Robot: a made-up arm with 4 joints.
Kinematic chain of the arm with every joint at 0, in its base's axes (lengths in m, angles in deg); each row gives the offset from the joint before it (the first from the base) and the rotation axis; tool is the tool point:
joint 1: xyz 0 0 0.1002 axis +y
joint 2: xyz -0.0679 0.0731 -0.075 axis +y
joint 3: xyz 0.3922 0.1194 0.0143 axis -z
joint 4: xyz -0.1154 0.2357 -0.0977 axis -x
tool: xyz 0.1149 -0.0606 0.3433
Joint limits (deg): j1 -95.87..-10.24 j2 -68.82..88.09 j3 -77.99..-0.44 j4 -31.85..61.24
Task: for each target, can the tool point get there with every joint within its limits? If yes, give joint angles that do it. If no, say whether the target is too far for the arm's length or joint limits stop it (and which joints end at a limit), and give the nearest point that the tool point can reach.
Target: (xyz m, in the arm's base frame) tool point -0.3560 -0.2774 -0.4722
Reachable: no: joint limits stop it (at a limit: joint 1, joint 2, joint 3) | nearest point -0.2433 0.2182 -0.1273 | short by 0.614 m
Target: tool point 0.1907 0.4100 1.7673
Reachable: no: too far | nearest point 0.1113 0.4196 0.5109 | short by 1.259 m
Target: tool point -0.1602 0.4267 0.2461
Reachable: yes | joints -61.92 -11.50 -42.68 23.83
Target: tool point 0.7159 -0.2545 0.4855
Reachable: no: joint limits stop it (at a limit: joint 1, joint 3, joint 4) | nearest point 0.4312 0.1926 0.2857 | short by 0.567 m
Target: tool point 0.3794 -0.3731 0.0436
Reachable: no: joint limits stop it (at a limit: joint 3, joint 4) | nearest point 0.3794 0.1926 0.0436 | short by 0.566 m
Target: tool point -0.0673 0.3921 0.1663
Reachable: yes | joints -67.91 35.58 -63.54 47.72
